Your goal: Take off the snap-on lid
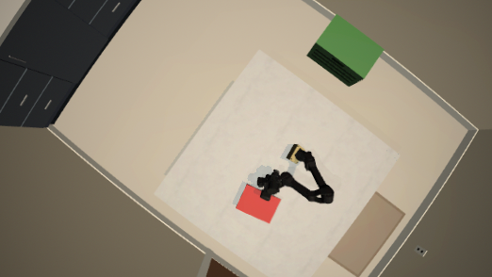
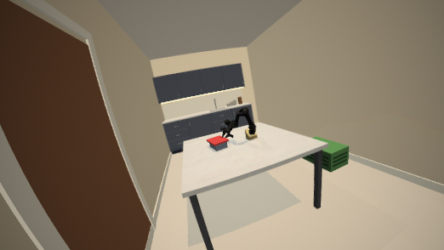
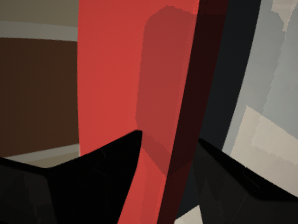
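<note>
Right now the red lid is 70 mm ahead of my gripper tip, 20 mm to the left of it and 10 mm above it. Round my gripper tip: storage box 70 mm ahead, 20 mm to the left, 40 mm below.
</note>
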